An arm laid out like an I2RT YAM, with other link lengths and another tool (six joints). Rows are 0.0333 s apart.
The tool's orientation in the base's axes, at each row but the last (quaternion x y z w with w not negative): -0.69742 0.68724 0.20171 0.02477; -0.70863 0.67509 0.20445 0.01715; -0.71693 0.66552 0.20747 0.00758; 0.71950 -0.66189 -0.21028 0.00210
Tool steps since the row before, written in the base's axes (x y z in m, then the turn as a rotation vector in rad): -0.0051 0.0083 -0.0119 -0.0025 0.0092 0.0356; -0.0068 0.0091 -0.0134 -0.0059 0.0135 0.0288; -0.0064 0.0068 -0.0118 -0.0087 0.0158 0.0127; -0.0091 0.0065 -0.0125 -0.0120 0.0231 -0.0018
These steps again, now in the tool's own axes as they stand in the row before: -0.0040 0.0016 0.0148 -0.0199 0.0106 -0.0292; -0.0045 0.0024 0.0168 -0.0219 0.0117 -0.0207; -0.0030 0.0022 0.0146 -0.0192 0.0099 -0.0046; -0.0028 0.0043 0.0160 -0.0219 0.0081 0.0117
